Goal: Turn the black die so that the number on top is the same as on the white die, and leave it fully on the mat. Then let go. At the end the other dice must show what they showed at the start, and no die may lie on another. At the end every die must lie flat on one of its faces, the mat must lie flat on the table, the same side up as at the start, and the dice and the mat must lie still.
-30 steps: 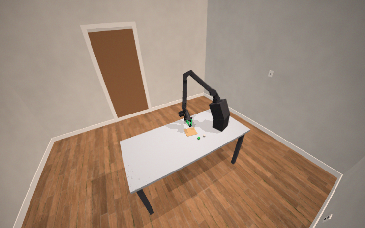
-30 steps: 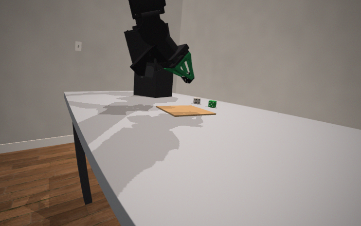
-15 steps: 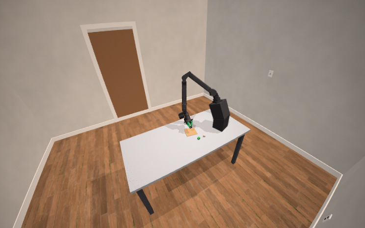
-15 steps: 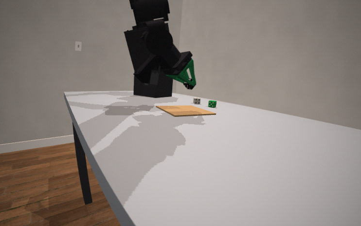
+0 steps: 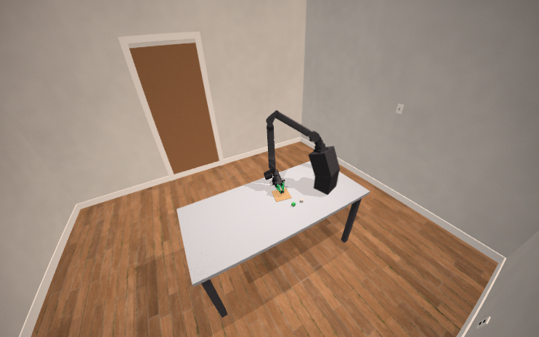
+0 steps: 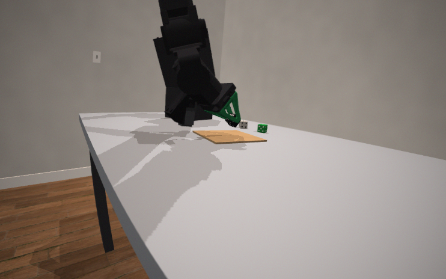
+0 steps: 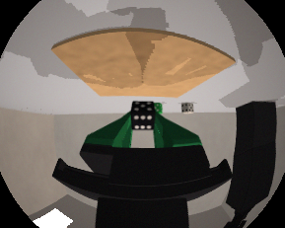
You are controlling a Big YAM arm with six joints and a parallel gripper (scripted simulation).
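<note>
Now: hand 1 cm to the left of the tan mat and 4 cm above it. Round my hand: black die right at my hand; then green die 4 cm behind, 14 cm to the left, 3 cm below; then white die 12 cm behind, 13 cm to the left, 3 cm below.
</note>
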